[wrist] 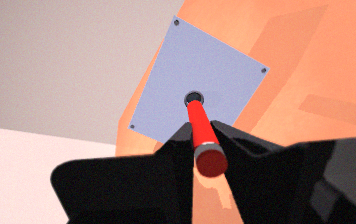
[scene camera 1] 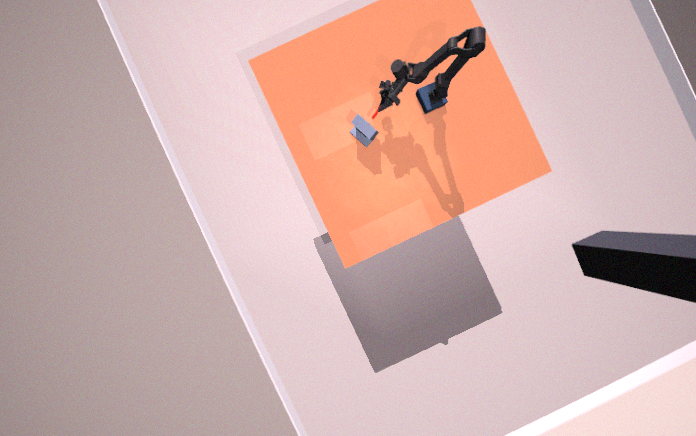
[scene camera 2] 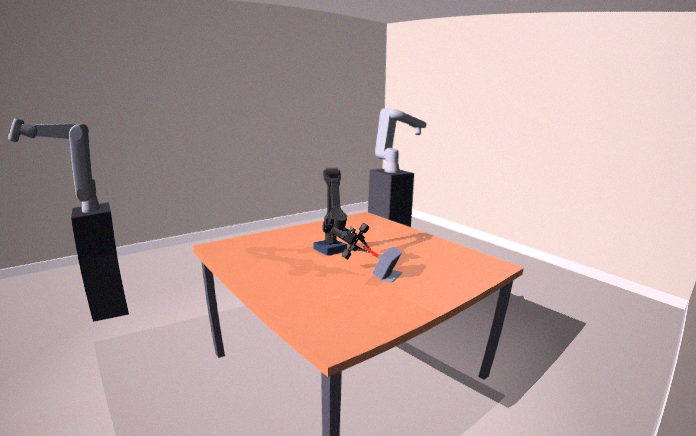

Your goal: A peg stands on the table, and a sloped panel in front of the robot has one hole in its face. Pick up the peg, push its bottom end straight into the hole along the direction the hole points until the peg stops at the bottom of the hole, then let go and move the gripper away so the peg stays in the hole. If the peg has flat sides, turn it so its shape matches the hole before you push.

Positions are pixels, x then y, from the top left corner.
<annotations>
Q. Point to a red peg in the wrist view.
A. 210,160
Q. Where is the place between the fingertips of my gripper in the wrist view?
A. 200,127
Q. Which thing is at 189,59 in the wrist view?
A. A sloped panel.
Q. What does my gripper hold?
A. A red peg.
</annotations>
